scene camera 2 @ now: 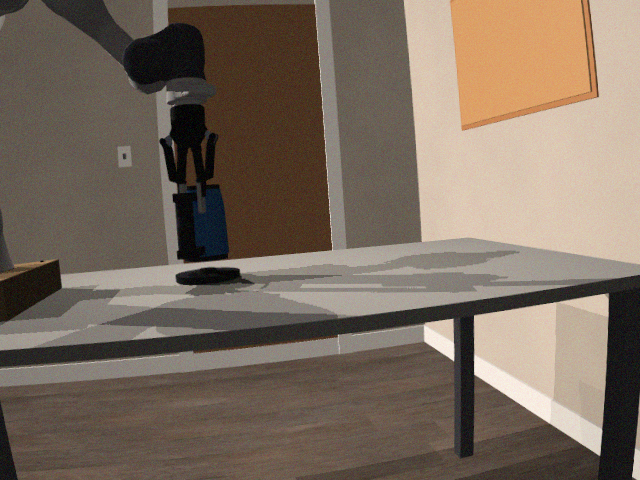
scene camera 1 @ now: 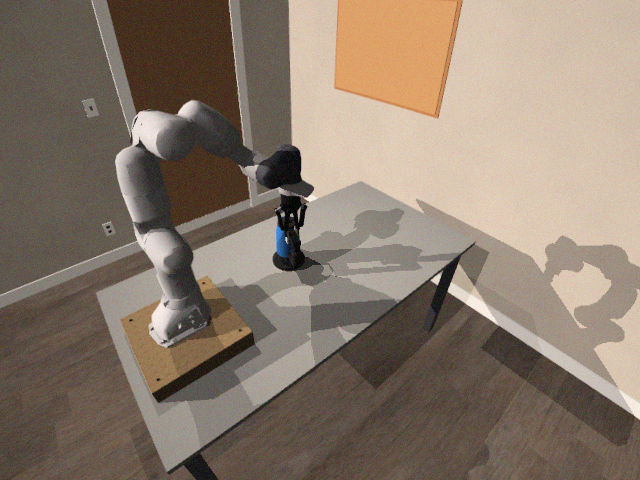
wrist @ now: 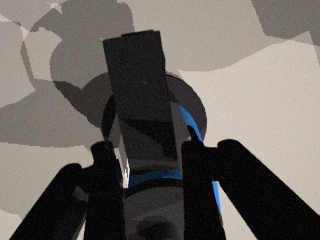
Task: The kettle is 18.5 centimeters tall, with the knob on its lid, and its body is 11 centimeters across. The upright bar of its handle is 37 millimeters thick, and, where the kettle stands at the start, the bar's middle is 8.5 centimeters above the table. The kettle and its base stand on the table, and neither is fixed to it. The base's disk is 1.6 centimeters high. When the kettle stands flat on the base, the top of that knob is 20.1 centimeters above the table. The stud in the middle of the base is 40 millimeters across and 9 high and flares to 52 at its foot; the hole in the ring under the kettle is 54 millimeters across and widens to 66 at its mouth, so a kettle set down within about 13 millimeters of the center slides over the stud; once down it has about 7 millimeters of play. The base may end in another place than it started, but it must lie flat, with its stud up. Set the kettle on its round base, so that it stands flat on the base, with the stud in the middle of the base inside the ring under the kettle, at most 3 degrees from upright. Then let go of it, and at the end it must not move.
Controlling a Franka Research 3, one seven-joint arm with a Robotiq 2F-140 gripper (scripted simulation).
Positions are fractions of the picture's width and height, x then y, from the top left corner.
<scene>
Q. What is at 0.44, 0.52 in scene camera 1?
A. A blue kettle.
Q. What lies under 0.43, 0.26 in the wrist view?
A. A blue kettle.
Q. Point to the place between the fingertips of my gripper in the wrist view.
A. At 0.47, 0.51
</scene>
